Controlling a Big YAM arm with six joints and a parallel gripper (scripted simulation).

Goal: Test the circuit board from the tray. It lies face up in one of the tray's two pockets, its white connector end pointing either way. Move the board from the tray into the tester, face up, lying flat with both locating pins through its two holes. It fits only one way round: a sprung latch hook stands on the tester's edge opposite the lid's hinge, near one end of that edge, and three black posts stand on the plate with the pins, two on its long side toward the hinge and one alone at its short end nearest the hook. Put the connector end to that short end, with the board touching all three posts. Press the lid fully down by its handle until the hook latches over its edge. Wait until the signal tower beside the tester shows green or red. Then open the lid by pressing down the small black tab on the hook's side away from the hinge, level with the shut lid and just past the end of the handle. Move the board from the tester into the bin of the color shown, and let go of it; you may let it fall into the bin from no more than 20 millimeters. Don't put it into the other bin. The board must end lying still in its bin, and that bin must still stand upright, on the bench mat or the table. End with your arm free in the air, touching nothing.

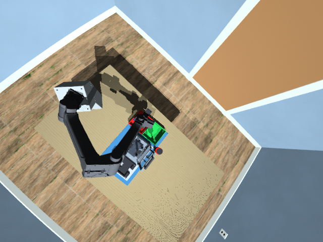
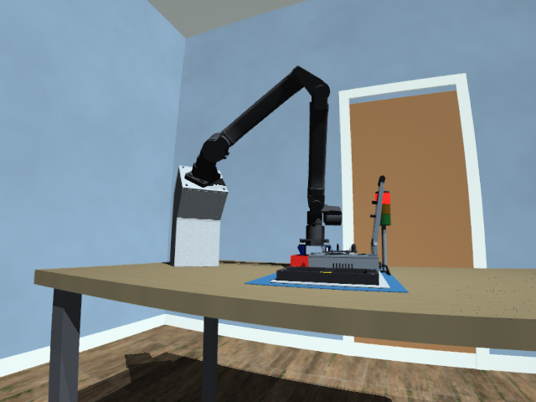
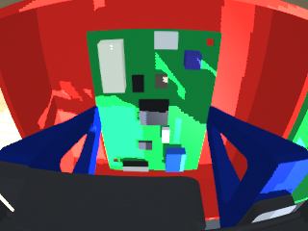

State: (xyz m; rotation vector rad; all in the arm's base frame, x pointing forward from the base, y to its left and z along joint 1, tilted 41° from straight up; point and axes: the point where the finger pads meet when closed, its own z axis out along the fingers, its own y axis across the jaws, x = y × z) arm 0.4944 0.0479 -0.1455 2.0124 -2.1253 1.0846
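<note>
Now: hand right at the red bin. Round my hand: green bin 150 mm ahead, 30 mm to the right; green circuit board right at my hand; black latch hook 20 mm ahead, 150 mm to the right, 70 mm above.
</note>
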